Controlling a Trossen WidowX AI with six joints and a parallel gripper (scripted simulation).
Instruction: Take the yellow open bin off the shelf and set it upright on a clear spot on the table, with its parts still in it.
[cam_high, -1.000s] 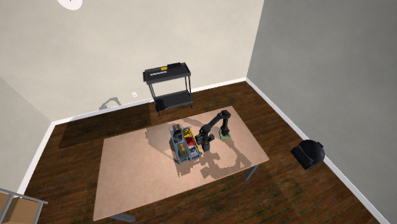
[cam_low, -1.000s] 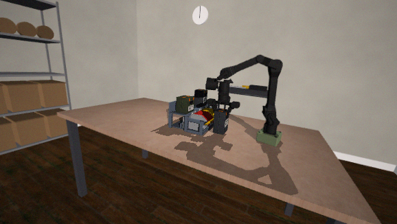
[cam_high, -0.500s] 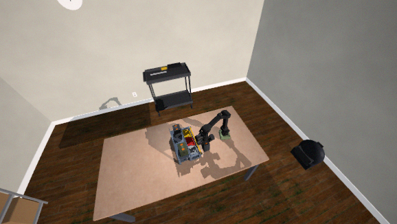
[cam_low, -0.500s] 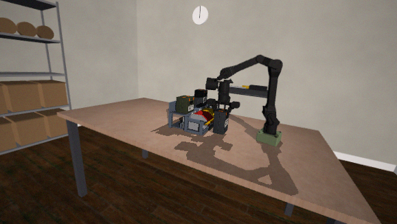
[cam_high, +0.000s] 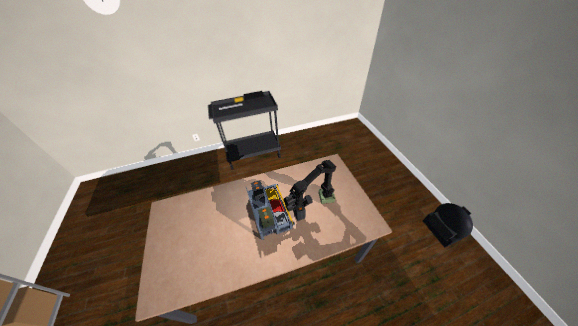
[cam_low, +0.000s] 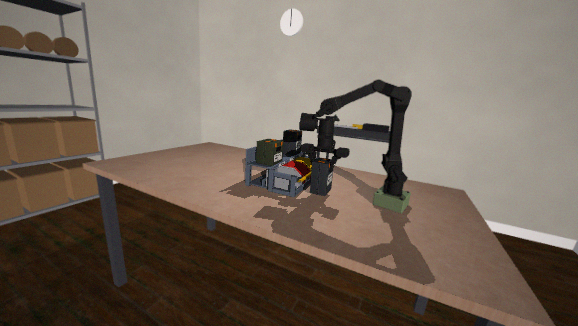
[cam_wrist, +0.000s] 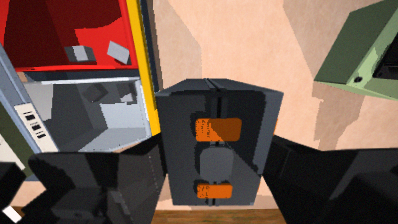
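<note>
Now: the black box 6 cm below my hand. From my hand the other things lie so: yellow bar 11 cm to the right, 8 cm below, 8 cm ahead; then red bin 17 cm ahead, 10 cm to the right, 10 cm below; then grey bin 16 cm ahead, 10 cm below, 1 cm to the left.
</note>
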